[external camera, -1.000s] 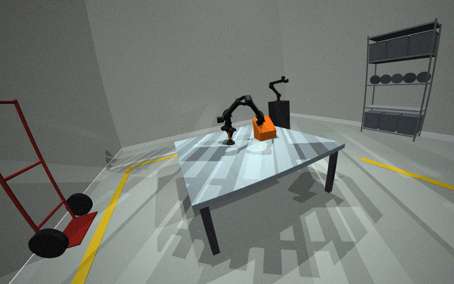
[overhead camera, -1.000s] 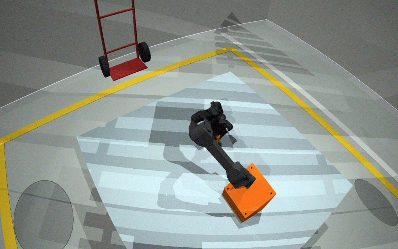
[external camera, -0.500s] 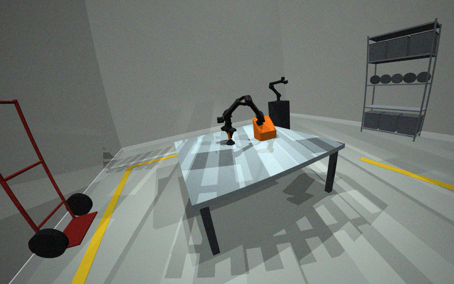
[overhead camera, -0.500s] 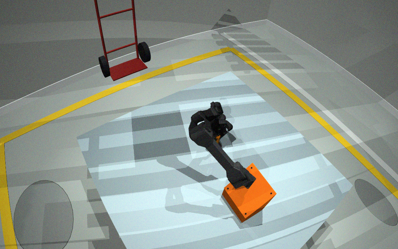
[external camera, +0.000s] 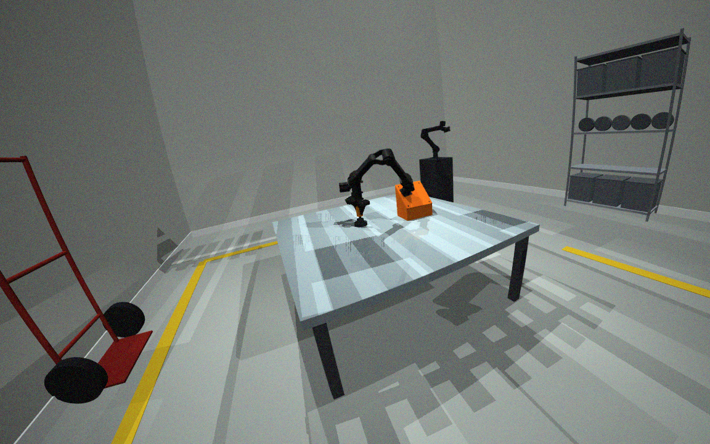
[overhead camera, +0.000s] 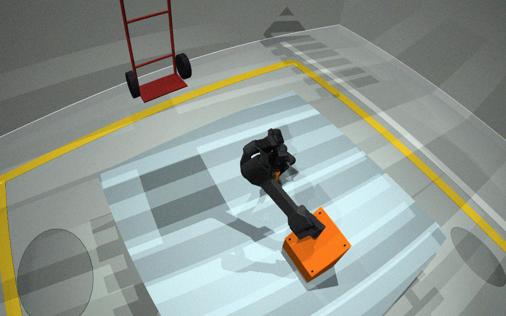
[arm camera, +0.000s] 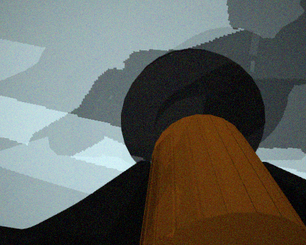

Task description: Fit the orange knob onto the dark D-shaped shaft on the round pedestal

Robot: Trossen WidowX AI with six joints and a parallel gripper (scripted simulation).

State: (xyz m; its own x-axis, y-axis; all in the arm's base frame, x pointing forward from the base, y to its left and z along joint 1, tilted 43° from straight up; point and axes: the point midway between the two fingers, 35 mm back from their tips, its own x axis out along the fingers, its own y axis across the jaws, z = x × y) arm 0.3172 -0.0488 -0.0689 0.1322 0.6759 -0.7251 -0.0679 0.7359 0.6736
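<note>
The orange knob is 2 cm above my gripper tip. The rest, counted from my gripper tip: round dark pedestal (4 cm below).
</note>
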